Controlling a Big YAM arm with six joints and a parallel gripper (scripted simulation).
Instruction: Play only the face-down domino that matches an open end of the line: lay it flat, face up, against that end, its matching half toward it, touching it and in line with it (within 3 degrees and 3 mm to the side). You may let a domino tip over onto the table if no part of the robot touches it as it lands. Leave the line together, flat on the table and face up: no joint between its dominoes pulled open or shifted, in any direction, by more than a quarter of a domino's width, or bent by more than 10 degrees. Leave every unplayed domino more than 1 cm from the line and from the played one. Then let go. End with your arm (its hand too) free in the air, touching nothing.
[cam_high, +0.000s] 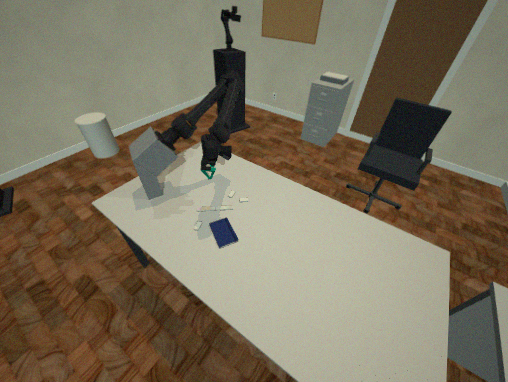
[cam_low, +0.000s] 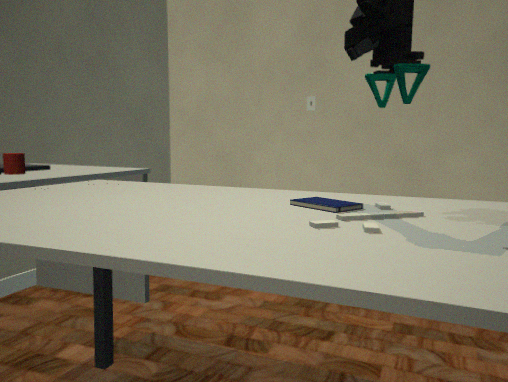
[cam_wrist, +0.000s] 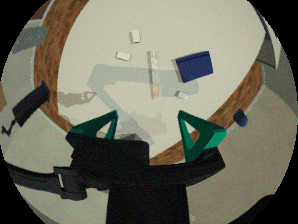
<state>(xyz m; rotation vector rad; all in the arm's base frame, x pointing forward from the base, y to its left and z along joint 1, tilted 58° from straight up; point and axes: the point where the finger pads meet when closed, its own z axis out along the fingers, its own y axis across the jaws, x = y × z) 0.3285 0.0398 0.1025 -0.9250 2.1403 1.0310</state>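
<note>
The white domino is 80 mm ahead of my hand, 150 mm to the right of it and 250 mm below it. The rest, counted from my hand: book (200 mm ahead, 60 mm to the right, 250 mm below).
</note>
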